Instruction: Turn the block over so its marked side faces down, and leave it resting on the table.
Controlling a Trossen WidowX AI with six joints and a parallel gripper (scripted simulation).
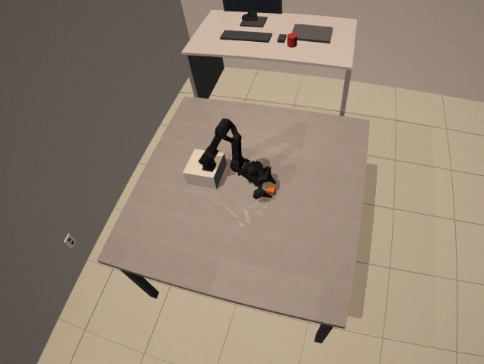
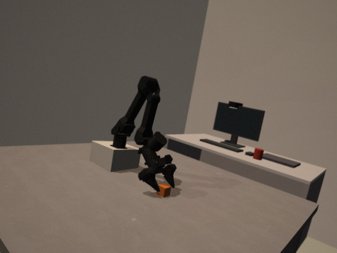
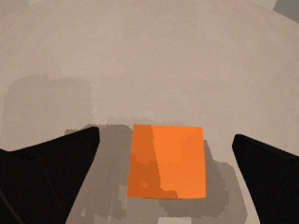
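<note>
Now: gripper tip 3 cm past the block and 1 cm above it.
</note>
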